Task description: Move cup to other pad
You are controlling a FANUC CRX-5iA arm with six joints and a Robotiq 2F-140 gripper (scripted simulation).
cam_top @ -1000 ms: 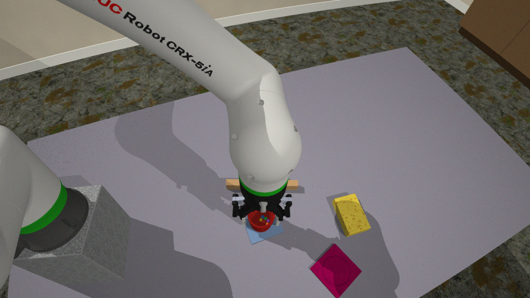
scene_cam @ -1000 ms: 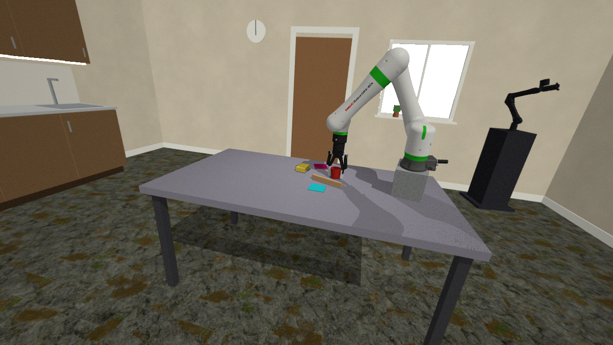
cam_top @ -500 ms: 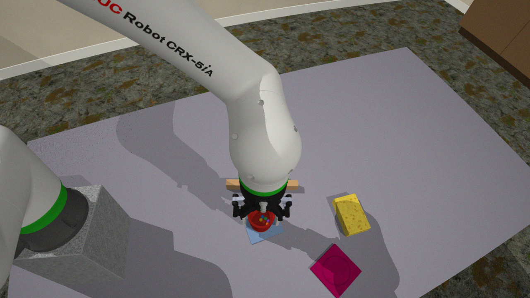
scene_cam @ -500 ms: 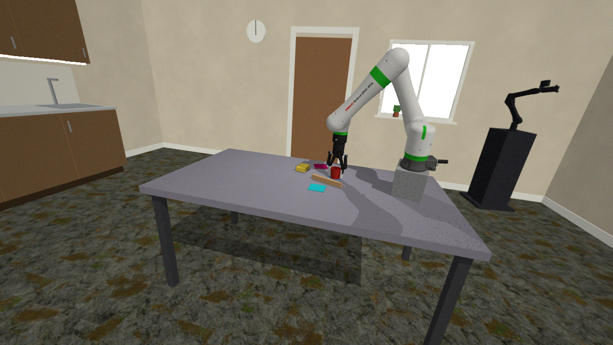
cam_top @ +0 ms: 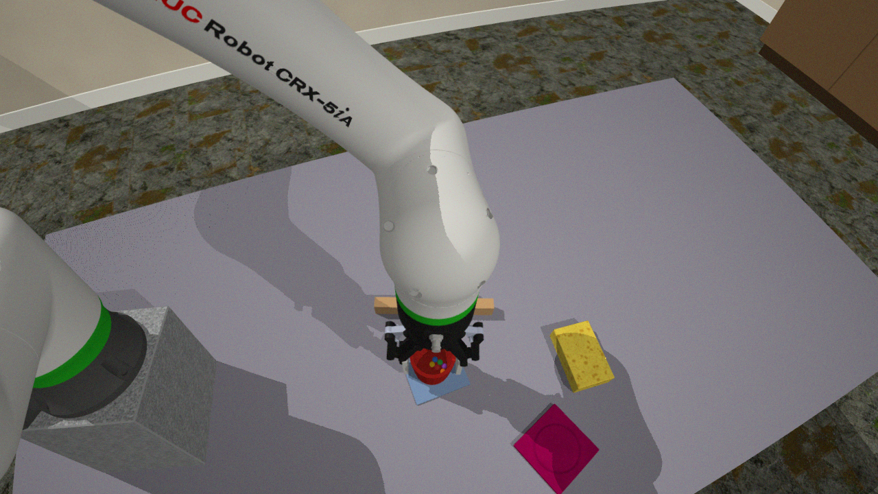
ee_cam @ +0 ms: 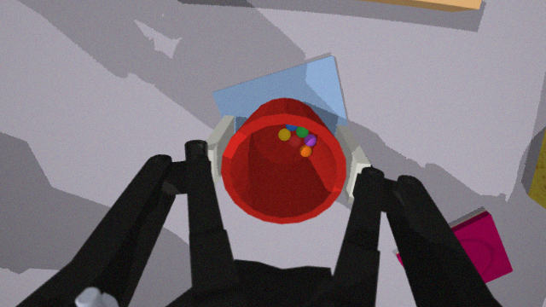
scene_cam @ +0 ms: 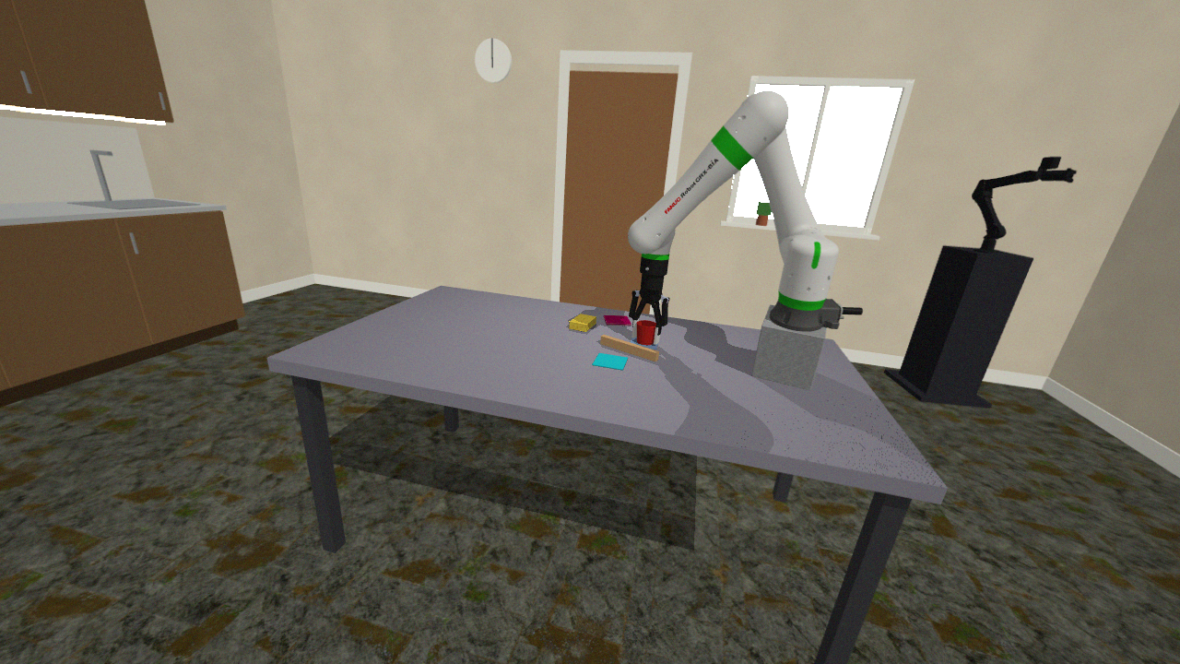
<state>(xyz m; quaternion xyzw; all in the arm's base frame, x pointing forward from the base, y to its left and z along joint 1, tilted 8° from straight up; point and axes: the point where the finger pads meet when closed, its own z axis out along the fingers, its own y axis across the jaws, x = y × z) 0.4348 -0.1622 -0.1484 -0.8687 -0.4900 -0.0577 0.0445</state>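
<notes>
Now: the cup 2 cm below my hand. Also, from my hand: wooden rail 10 cm to the left, 6 cm ahead, 3 cm below; then yellow sponge 24 cm ahead, 12 cm to the right, 2 cm below; then teal pad 19 cm to the left, 12 cm ahead, 5 cm below.
</notes>
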